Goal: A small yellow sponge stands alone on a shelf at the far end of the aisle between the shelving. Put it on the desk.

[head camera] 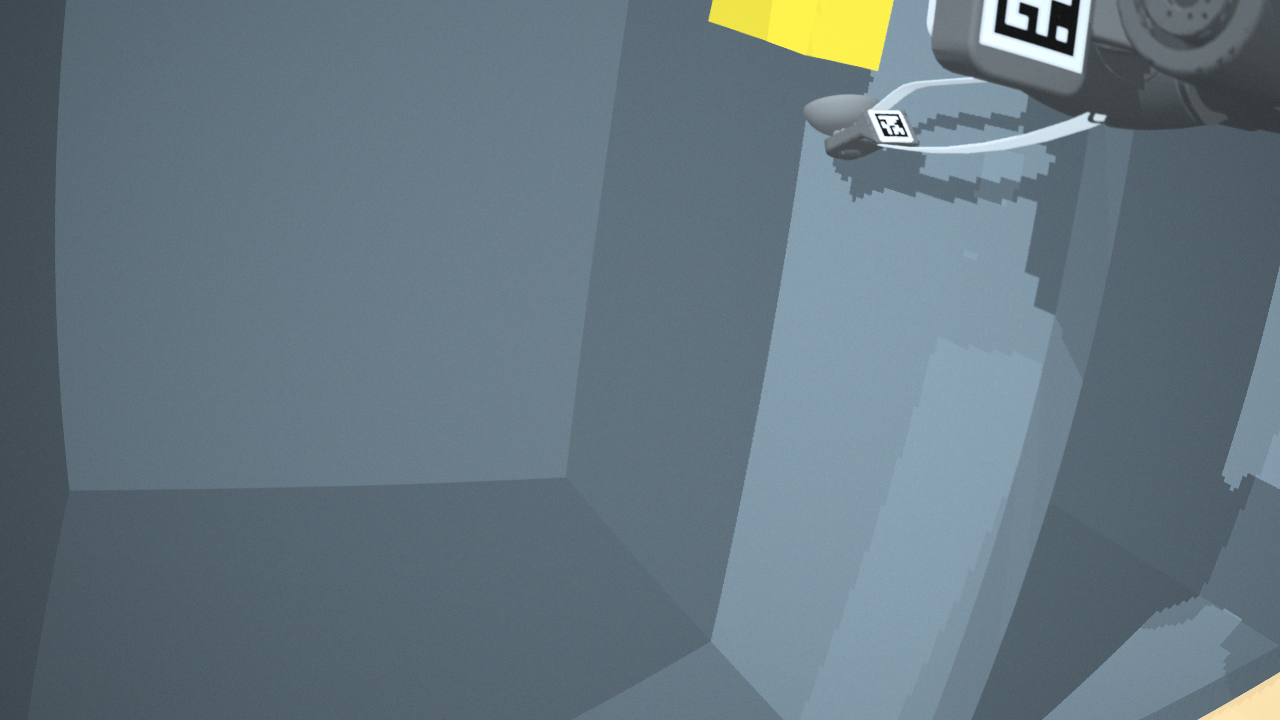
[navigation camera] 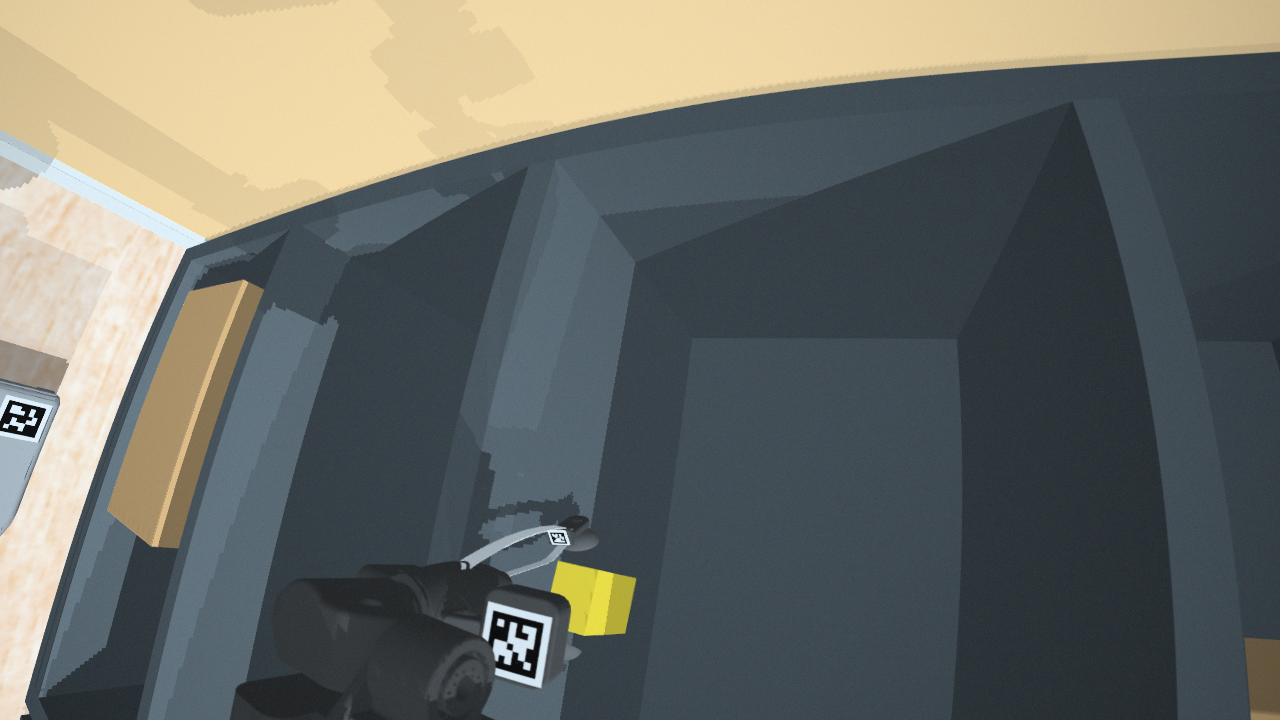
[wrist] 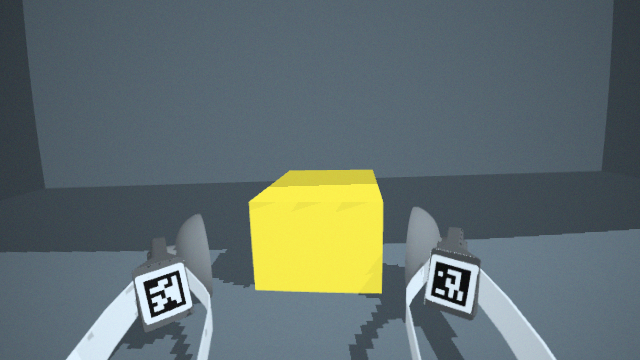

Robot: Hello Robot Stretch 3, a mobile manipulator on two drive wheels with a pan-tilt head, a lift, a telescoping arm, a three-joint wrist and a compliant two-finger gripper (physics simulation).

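Frame: origin at the robot's base, x ahead, y left, z up, level; millimetres.
Seen in the pictures: gripper, fingertip midpoint: (head camera: 835, 10) (navigation camera: 578, 591) (wrist: 308, 239).
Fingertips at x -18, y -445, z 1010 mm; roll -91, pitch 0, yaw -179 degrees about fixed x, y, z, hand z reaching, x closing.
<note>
Pixels of each thing's top centre, then the offset from my fingertips to it. "spot": a spot on its surface instead. Level surfaces: height alone.
- small yellow sponge at its top centre: (wrist: 324, 182) (navigation camera: 612, 604) dx -10, dy -30, dz +25 mm
- grey-blue shelf at its surface level: dz -20 mm
- brown box at its top centre: (navigation camera: 275, 427) dx +107, dy -6, dz -664 mm
- brown thing at a spot on its surface: (navigation camera: 1263, 671) spot: dx +14, dy +29, dz +539 mm
The small yellow sponge (head camera: 814, 26) (navigation camera: 606, 601) (wrist: 318, 245) is a block standing on the grey-blue shelf (head camera: 832, 358) (navigation camera: 546, 385) (wrist: 65, 300). In the head view it is cut off by the top edge. My gripper (navigation camera: 577, 594) (wrist: 308, 239) is partly open, with one fingertip on each side of the sponge. In the wrist view a gap shows between the sponge and each fingertip, a little wider on the left. In the navigation view the gripper body partly hides the sponge and one fingertip. The desk does not show.
Shelf dividers and back panels surround the gripper. A brown box (navigation camera: 174, 411) stands in another compartment at the left of the navigation view, and part of another brown thing (navigation camera: 1263, 671) shows at lower right. A tan surface (navigation camera: 805, 44) runs along the shelving.
</note>
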